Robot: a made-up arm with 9 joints. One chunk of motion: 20 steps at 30 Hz.
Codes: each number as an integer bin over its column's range. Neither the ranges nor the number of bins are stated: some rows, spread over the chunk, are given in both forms.
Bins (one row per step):
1: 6 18 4 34 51 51 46 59 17
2: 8 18 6 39 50 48 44 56 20
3: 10 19 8 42 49 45 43 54 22
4: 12 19 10 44 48 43 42 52 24
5: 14 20 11 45 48 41 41 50 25
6: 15 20 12 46 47 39 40 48 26
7: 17 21 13 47 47 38 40 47 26
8: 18 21 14 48 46 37 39 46 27
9: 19 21 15 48 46 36 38 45 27
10: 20 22 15 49 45 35 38 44 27
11: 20 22 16 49 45 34 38 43 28
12: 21 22 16 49 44 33 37 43 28
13: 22 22 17 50 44 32 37 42 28
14: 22 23 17 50 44 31 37 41 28
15: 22 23 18 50 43 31 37 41 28
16: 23 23 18 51 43 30 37 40 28
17: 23 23 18 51 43 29 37 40 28
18: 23 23 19 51 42 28 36 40 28
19: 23 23 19 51 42 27 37 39 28
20: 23 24 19 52 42 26 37 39 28
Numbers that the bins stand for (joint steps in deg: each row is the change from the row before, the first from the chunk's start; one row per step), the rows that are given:
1: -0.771 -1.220 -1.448 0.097 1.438 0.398 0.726 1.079 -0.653
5: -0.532 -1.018 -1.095 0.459 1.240 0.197 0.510 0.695 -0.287
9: -0.383 -0.917 -0.893 0.557 1.107 0.096 0.381 0.481 -0.196
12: -0.323 -0.816 -0.842 0.590 0.975 0.035 0.337 0.396 -0.150
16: -0.264 -0.714 -0.741 0.656 0.909 -0.025 0.337 0.268 -0.150
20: -0.264 -0.613 -0.691 0.689 0.843 -0.106 0.337 0.225 -0.150
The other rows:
2: -0.711 -1.220 -1.347 0.261 1.372 0.338 0.640 0.951 -0.516
3: -0.652 -1.119 -1.246 0.360 1.306 0.277 0.597 0.866 -0.424
4: -0.592 -1.119 -1.145 0.426 1.240 0.237 0.553 0.780 -0.333
6: -0.502 -1.018 -1.044 0.491 1.173 0.156 0.467 0.610 -0.241
7: -0.443 -0.917 -0.994 0.524 1.173 0.136 0.467 0.567 -0.241
8: -0.413 -0.917 -0.943 0.557 1.107 0.116 0.424 0.524 -0.196
10: -0.353 -0.816 -0.893 0.590 1.041 0.076 0.381 0.439 -0.196
11: -0.353 -0.816 -0.842 0.590 1.041 0.055 0.381 0.396 -0.150
13: -0.293 -0.816 -0.792 0.623 0.975 0.015 0.337 0.353 -0.150
14: -0.293 -0.714 -0.792 0.623 0.975 -0.005 0.337 0.311 -0.150
15: -0.293 -0.714 -0.741 0.623 0.909 -0.005 0.337 0.311 -0.150
17: -0.264 -0.714 -0.741 0.656 0.909 -0.045 0.337 0.268 -0.150
18: -0.264 -0.714 -0.691 0.656 0.843 -0.066 0.294 0.268 -0.150
19: -0.264 -0.714 -0.691 0.656 0.843 -0.086 0.337 0.225 -0.150

